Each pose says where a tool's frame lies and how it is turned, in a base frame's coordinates. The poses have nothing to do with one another.
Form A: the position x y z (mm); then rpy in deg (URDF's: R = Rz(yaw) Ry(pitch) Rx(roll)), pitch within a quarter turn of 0, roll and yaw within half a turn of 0.
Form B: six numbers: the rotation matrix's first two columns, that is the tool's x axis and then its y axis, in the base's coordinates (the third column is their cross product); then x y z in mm. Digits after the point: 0 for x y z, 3 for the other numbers.
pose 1, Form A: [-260 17 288 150.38 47.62 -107.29]
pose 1, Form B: [-0.200 -0.644 -0.739 -0.939 -0.090 0.333 -260 17 288]
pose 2, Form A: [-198 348 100 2.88 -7.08 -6.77]
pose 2, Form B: [0.985 -0.117 0.123 0.112 0.993 0.050 -198 348 100]
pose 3, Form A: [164 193 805 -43.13 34.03 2.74]
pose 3, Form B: [0.828 0.040 -0.560 -0.417 0.711 -0.567 164 193 805]
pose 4, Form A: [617 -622 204 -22.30 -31.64 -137.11]
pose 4, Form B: [-0.624 -0.579 0.525 0.484 -0.813 -0.323 617 -622 204]
